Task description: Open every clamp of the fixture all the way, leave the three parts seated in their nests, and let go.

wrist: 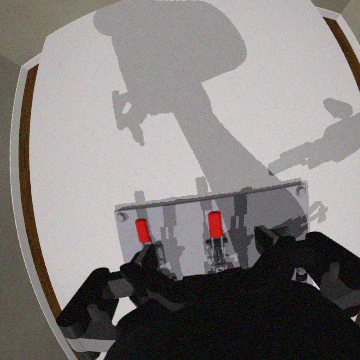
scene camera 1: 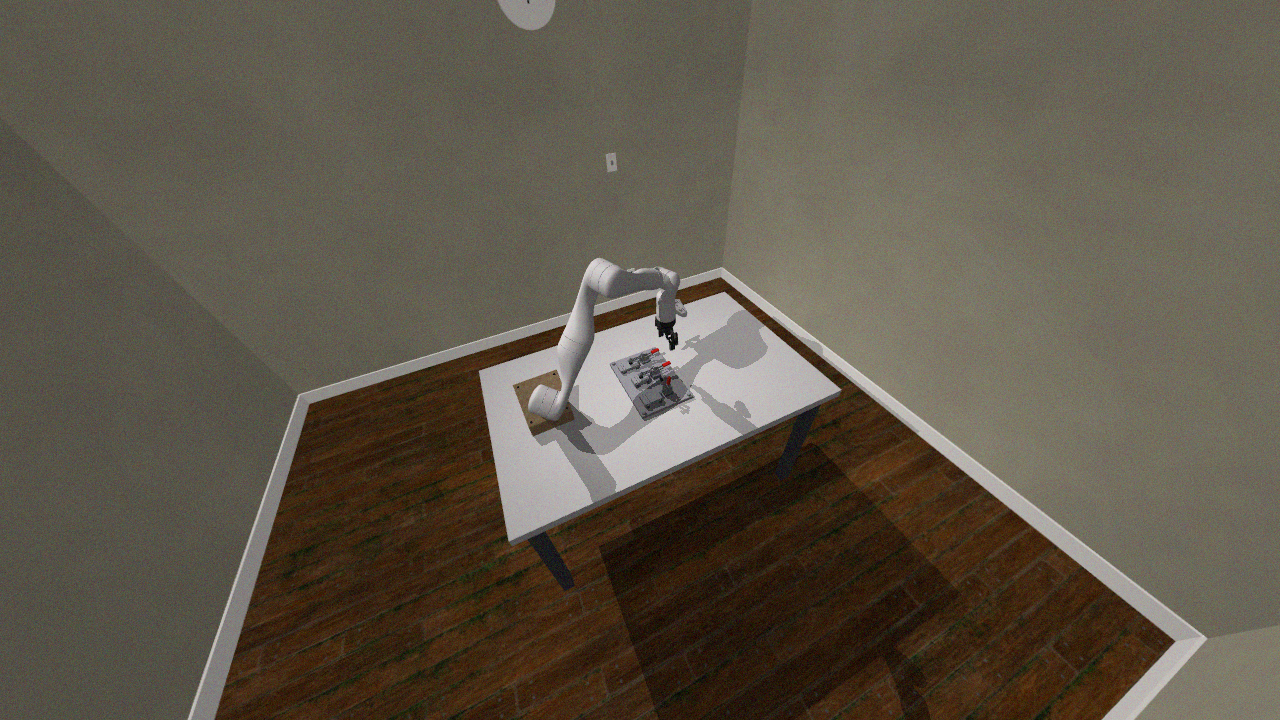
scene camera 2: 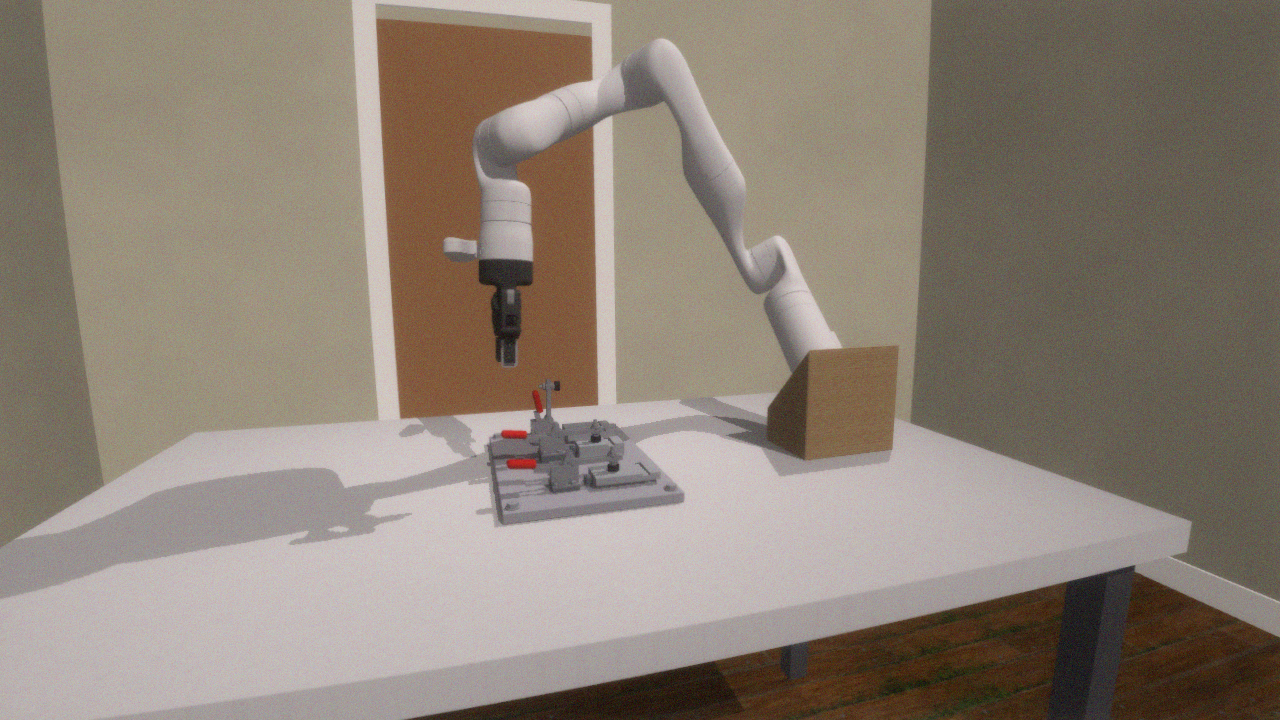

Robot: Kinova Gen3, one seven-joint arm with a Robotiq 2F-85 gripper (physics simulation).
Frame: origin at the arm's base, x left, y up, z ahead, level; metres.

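Seen in the pictures: gripper, fingertip midpoint: (wrist: 205,246) (scene camera 1: 666,342) (scene camera 2: 506,364); arm's base, origin of the base link: (scene camera 2: 825,382).
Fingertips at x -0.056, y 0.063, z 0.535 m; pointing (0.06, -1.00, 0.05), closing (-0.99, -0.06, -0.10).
Note:
Offsets run from my fingertips to a thing's top centre. "spot": to the spot under its first point. Level surfaces: height alone.
The fixture's grey base plate (scene camera 1: 678,402) (scene camera 2: 590,511) (wrist: 189,225) lies on the table. In scene camera 2, the near clamp's red handle {spot: dz +0.006, dx +0.104, dy -0.115 m} (scene camera 2: 521,463) (wrist: 142,231) and the middle clamp's red handle {spot: dz -0.007, dx -0.004, dy -0.106 m} (scene camera 2: 513,434) (wrist: 215,224) lie flat, with black tips down on the near part {dz -0.134, dx +0.114, dy -0.140 m} (scene camera 2: 631,476) and middle part {dz -0.138, dx +0.004, dy -0.130 m} (scene camera 2: 586,449). The far clamp's arm (scene camera 2: 548,404) stands upright, its red handle {dz -0.069, dx -0.116, dy -0.066 m} (scene camera 2: 537,401) (scene camera 1: 667,380) raised. The third part {dz -0.156, dx -0.105, dy -0.135 m} (scene camera 1: 654,402) sits in its nest. My gripper (scene camera 1: 672,344) (scene camera 2: 507,351) (wrist: 205,246) is open and empty, above the handle side; it hides the nests in the wrist view.
The arm's wooden base block (scene camera 1: 543,420) (scene camera 2: 850,402) stands beyond the nest side of the fixture. The white table {dy -0.171 m} (scene camera 1: 572,492) (scene camera 2: 805,555) (wrist: 75,125) carries both, with shadows of the arm across its top. The raised clamp arm is the fixture's highest part.

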